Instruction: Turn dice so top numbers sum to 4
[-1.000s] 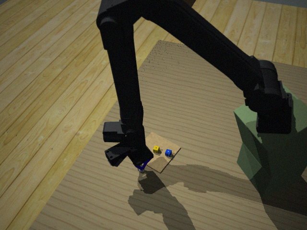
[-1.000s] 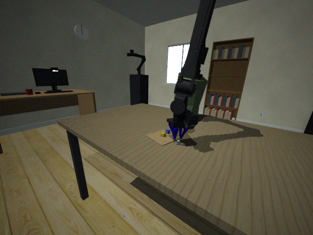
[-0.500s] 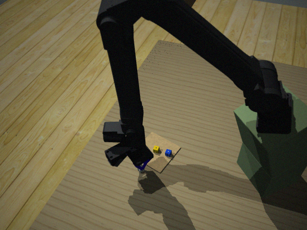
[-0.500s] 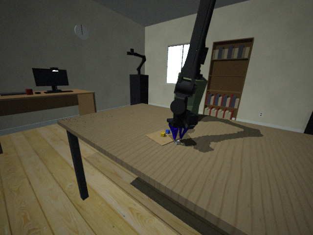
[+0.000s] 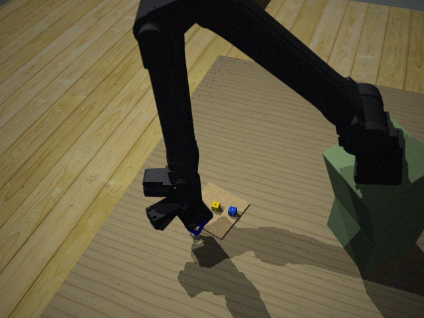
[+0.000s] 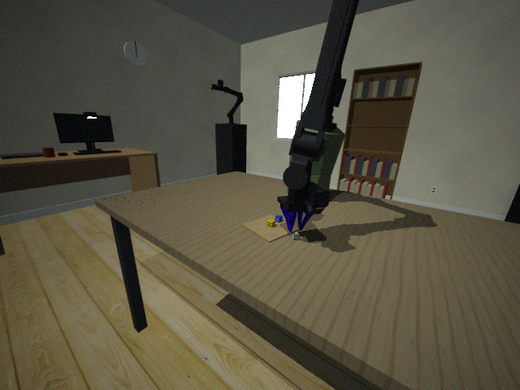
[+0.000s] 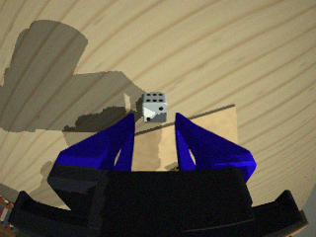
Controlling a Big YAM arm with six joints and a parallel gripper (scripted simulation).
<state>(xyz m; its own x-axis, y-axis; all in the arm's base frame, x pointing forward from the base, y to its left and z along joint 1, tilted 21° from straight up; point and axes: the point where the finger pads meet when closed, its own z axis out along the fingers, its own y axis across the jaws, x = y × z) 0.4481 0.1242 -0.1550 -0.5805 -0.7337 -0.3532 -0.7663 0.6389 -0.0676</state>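
Now: hand 30 mm above the white die. Also, from my hand: tan mat 20 mm behind, 100 mm to the right, 30 mm below; blue die 70 mm behind, 100 mm to the right, 20 mm below; yellow die 30 mm behind, 100 mm to the right, 20 mm below.
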